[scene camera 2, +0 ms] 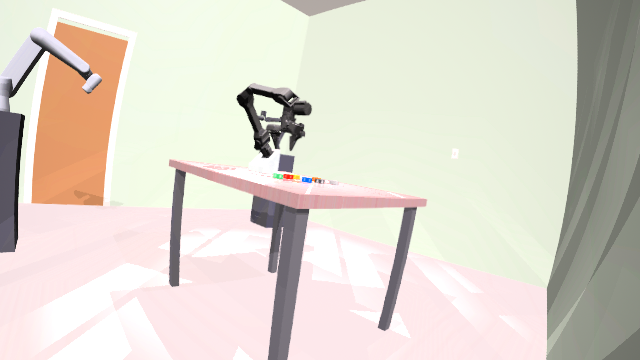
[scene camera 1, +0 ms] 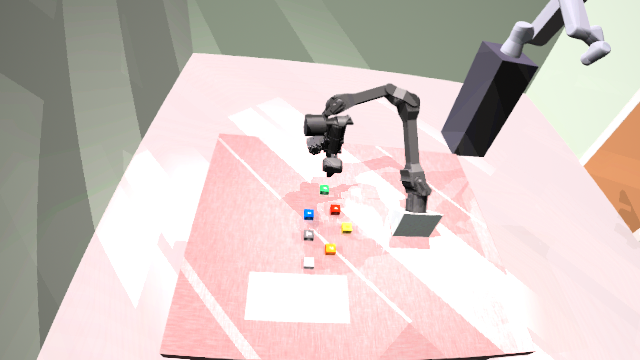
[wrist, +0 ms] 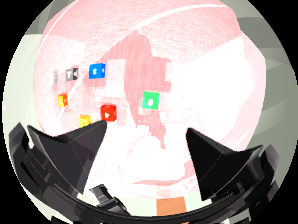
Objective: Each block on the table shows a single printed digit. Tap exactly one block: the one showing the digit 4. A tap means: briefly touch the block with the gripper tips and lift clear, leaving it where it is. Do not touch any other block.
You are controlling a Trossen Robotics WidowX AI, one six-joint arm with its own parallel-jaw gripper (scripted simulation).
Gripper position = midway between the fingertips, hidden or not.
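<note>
Gripper (scene camera 1: 328, 168) (scene camera 2: 283, 149) (wrist: 147, 128) mine, open, holding nothing.
</note>
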